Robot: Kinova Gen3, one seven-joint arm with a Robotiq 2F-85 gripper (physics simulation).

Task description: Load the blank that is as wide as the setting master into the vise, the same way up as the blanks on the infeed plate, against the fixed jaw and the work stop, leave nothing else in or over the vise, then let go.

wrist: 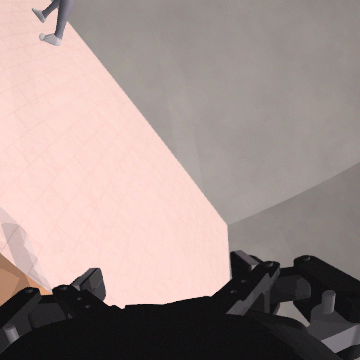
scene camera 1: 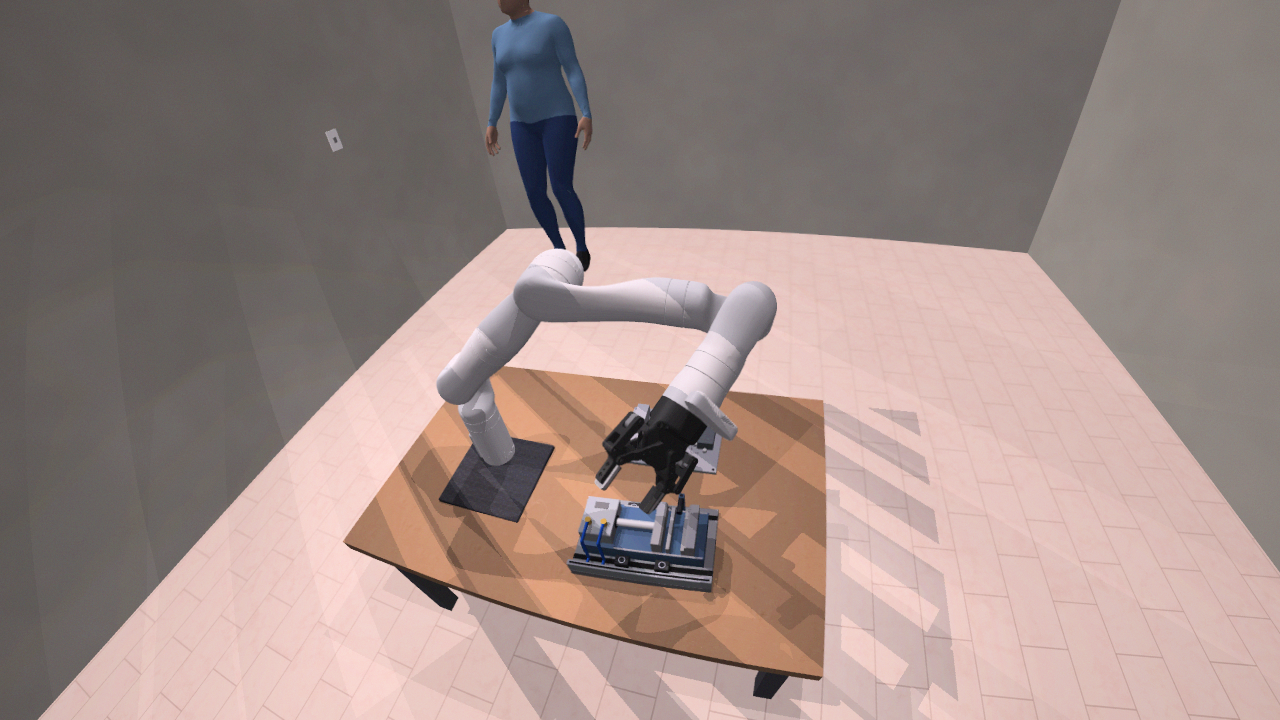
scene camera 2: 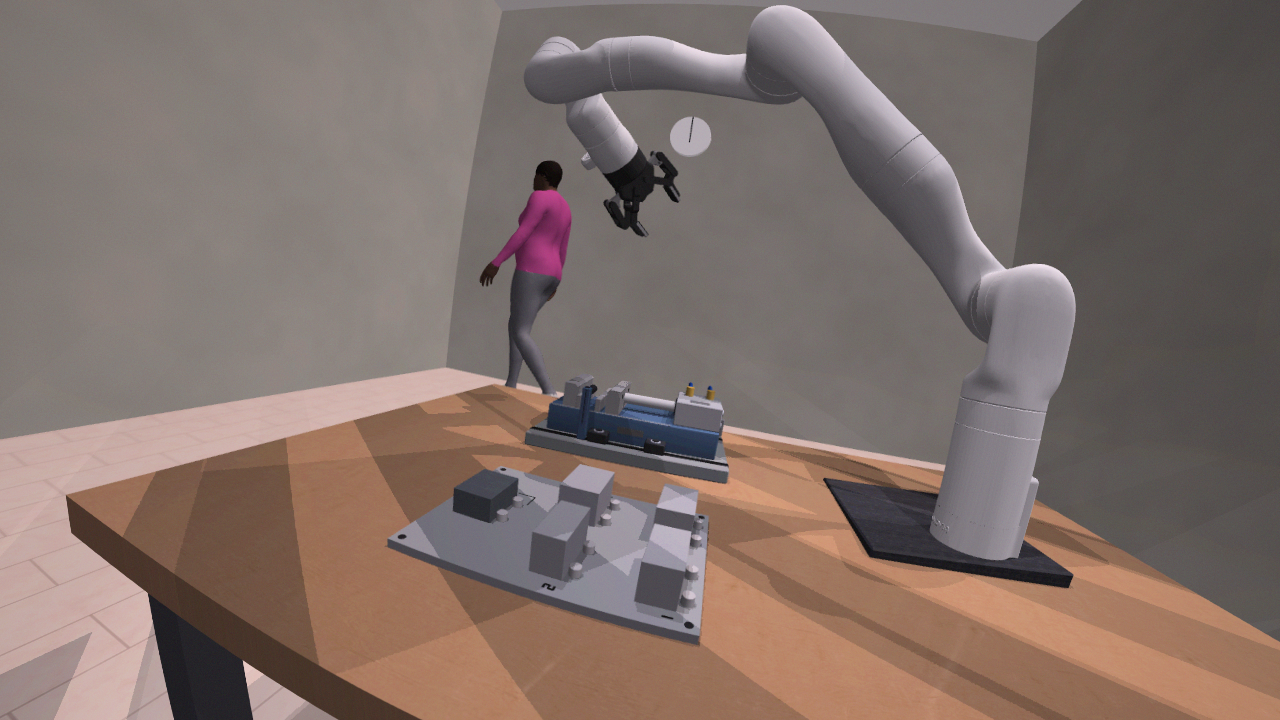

Observation:
My gripper (scene camera 1: 622, 499) is open, with nothing in its grasp. Further things: an infeed plate (scene camera 2: 497, 553).
My gripper also shows in the wrist view (wrist: 166, 275) and in scene camera 2 (scene camera 2: 660, 217). The infeed plate also shows in scene camera 1 (scene camera 1: 707, 461).

